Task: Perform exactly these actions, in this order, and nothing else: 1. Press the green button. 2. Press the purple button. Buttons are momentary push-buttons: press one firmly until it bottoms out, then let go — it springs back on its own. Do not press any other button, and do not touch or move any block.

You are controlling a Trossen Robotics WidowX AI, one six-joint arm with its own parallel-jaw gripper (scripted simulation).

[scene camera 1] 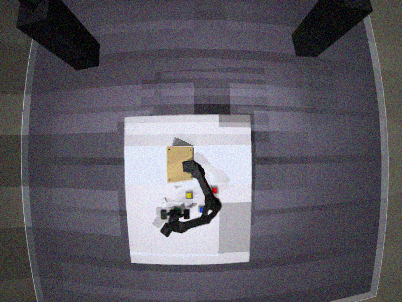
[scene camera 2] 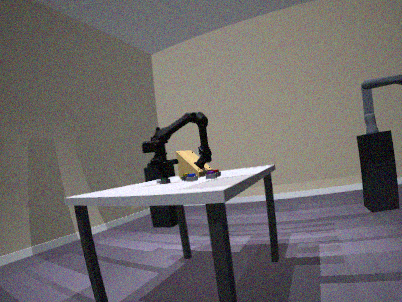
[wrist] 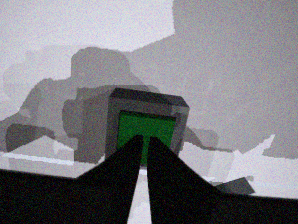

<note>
I see my gripper (wrist: 145, 142) and a green button (wrist: 131, 124).
</note>
